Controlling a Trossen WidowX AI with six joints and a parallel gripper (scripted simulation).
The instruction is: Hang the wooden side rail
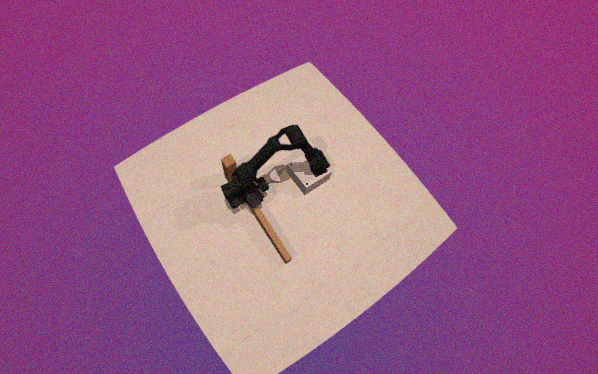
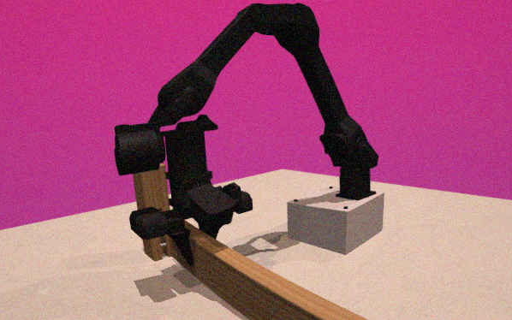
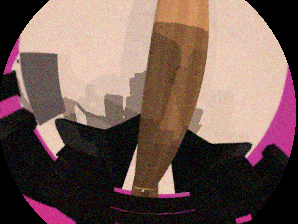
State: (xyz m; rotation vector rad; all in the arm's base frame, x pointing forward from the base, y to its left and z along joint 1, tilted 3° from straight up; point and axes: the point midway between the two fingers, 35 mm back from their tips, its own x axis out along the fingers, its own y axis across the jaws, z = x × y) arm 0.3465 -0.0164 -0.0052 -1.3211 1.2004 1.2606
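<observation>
The wooden headboard post lies 15 cm to the right of my gripper tip, 4 cm above it and 2 cm ahead of it.
</observation>
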